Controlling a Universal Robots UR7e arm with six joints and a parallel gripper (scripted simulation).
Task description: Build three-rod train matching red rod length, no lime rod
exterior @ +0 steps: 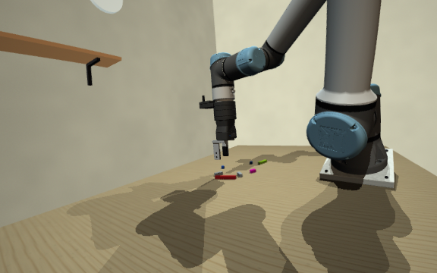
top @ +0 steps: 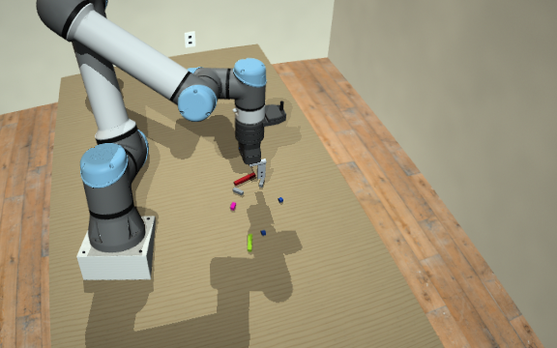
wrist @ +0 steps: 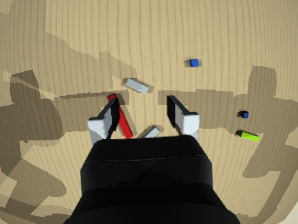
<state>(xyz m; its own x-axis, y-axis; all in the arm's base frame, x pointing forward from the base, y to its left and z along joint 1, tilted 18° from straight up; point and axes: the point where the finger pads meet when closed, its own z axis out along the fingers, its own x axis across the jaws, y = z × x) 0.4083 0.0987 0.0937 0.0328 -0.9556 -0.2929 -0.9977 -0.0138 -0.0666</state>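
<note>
My hand is 8 cm past the lime rod, 20 cm to the left of it and 8 cm above it. From my hand the other things lie so: magenta rod 9 cm behind, 6 cm to the right, 8 cm below; then red rod 3 cm behind, 3 cm to the left, 8 cm below.
</note>
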